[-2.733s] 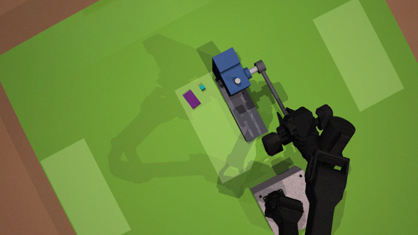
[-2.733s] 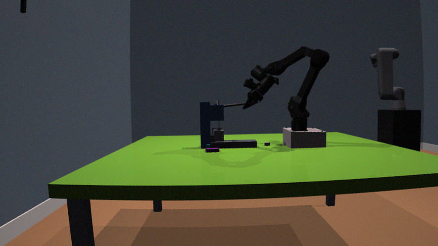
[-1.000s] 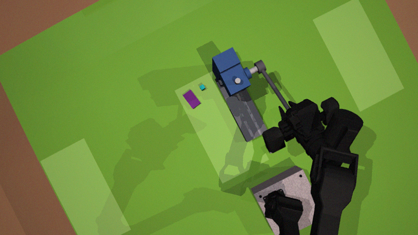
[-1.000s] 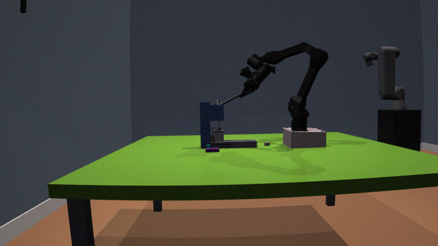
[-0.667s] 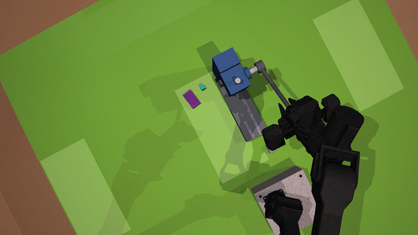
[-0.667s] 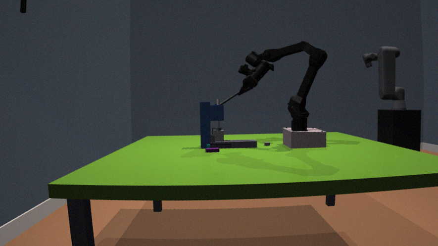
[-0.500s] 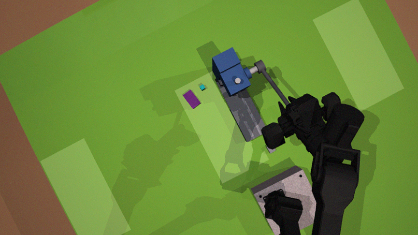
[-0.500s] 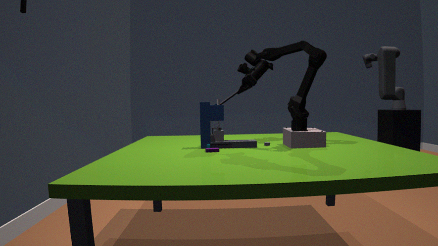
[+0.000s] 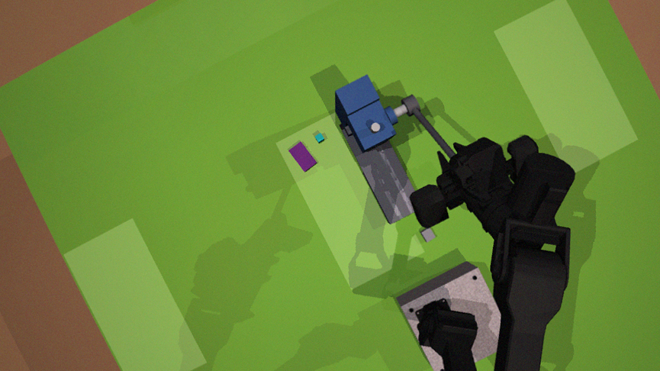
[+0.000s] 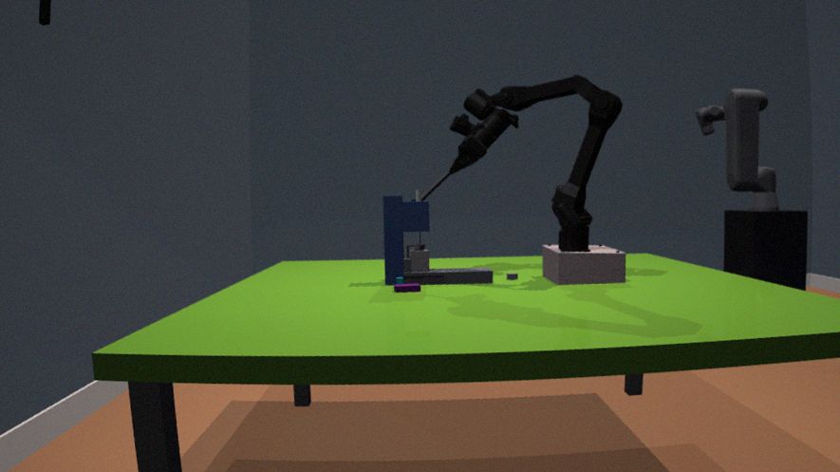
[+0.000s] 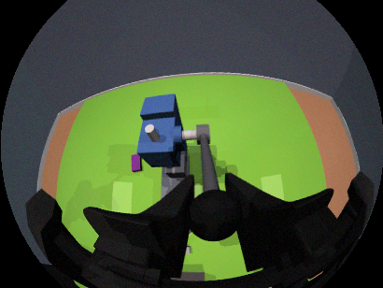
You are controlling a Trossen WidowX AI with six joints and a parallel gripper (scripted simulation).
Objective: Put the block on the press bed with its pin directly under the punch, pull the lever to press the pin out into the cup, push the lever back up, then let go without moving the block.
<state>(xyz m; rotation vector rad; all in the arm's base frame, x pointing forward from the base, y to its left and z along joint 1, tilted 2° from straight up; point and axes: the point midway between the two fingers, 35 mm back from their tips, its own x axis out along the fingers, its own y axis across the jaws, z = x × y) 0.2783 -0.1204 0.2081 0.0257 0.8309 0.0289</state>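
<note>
Right now the lever is 3 cm below my gripper tip, 3 cm ahead of it and 1 cm to the left of it. Also, from my gripper tip: small dark thing: 26 cm below, 15 cm behind, 5 cm to the left; small teal cube: 26 cm below, 16 cm to the left, 13 cm ahead; punch rod: 13 cm below, 8 cm to the left, 8 cm ahead.
</note>
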